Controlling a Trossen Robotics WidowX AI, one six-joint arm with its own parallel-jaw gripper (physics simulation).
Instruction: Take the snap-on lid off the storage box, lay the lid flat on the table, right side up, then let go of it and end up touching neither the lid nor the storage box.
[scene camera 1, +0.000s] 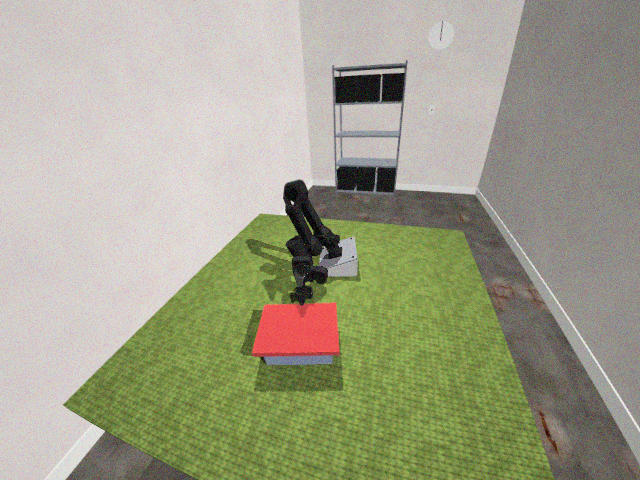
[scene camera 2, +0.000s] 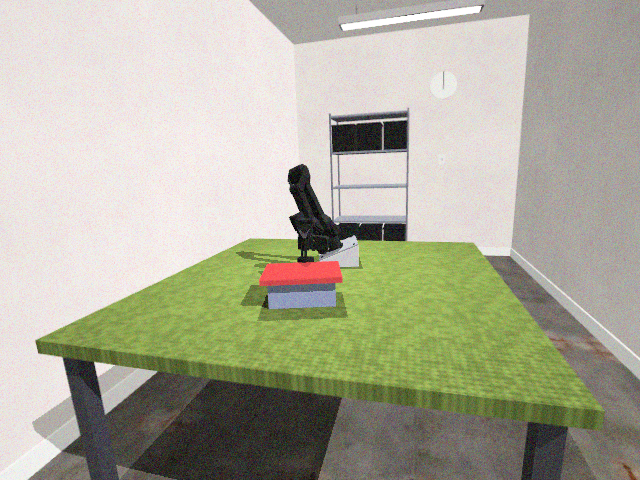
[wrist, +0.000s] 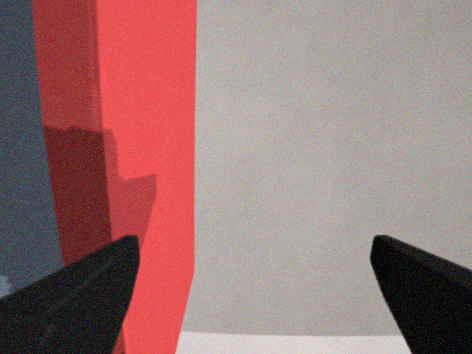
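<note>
The red lid (scene camera 1: 297, 328) (scene camera 2: 301, 273) (wrist: 150, 75) sits flat on top of the blue-grey storage box (scene camera 1: 298, 359) (scene camera 2: 301, 299) (wrist: 15, 125), its rim overhanging the walls. The box stands on the green table top (scene camera 1: 439, 335) (scene camera 2: 439, 315). My gripper (scene camera 1: 301, 295) (scene camera 2: 305, 259) (wrist: 257, 248) is open and empty at the lid's far side, facing its edge. In the wrist view the left finger overlaps the lower part of the red rim. The right finger stands well clear of it, with the lid's top edge between the fingertips. Whether a finger touches the lid cannot be told.
The arm's pale grey wedge base (scene camera 1: 343, 267) (scene camera 2: 350, 256) stands on the table behind the gripper, a little to the right. The folded black arm rises above it. The table's front edge (scene camera 2: 320, 384) lies on the near side of the box. A metal shelf rack (scene camera 1: 367, 134) (scene camera 2: 369, 186) stands at the back wall.
</note>
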